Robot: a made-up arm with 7 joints.
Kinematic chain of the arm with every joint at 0, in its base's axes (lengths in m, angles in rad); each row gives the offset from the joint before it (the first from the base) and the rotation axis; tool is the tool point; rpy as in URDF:
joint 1: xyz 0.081 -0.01 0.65 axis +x
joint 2: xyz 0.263 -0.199 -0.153 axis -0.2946 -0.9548 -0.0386
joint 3: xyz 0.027 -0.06 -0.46 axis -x
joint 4: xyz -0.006 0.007 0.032 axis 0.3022 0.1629 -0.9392
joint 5: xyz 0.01 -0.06 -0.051 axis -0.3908 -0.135 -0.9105
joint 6: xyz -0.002 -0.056 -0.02 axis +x
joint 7: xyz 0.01 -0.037 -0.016 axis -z
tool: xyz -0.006 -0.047 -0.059 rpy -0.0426 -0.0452 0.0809
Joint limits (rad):
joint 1: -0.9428..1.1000
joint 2: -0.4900..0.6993
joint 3: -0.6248..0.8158
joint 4: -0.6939..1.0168
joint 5: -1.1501..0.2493
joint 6: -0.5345..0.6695
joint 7: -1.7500..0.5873
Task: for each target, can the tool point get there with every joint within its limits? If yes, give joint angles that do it. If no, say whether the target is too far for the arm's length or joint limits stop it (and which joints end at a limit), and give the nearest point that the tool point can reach.
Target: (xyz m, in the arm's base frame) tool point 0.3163 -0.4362 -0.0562
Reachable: yes | joints -0.2583 0.0465 -0.3770 0.8855 -0.4505 0.5642 0.2027
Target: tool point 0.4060 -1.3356 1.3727
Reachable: no: too far | nearest point 0.5737 -0.7700 0.7928 | short by 0.827 m
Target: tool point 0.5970 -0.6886 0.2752
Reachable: yes | joints -0.5140 0.2359 0.1021 -0.3069 -0.1705 0.3209 -1.5699
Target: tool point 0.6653 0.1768 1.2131
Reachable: no: joint limits stop it (at a limit: joint 1, joint 2, joint 3, joint 4, joint 6) | nearest point 0.6590 -0.4755 0.8452 | short by 0.749 m
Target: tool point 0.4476 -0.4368 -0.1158
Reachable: yes | joints -0.0332 0.1999 -0.2484 0.4053 -0.4252 -0.0206 0.3987
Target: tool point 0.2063 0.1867 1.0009
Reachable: no: joint limits stop it (at a limit: joint 1, joint 2, joint 3, joint 4, joint 5, joint 6, joint 7) | nearest point 0.0529 0.5326 0.2989 | short by 0.798 m
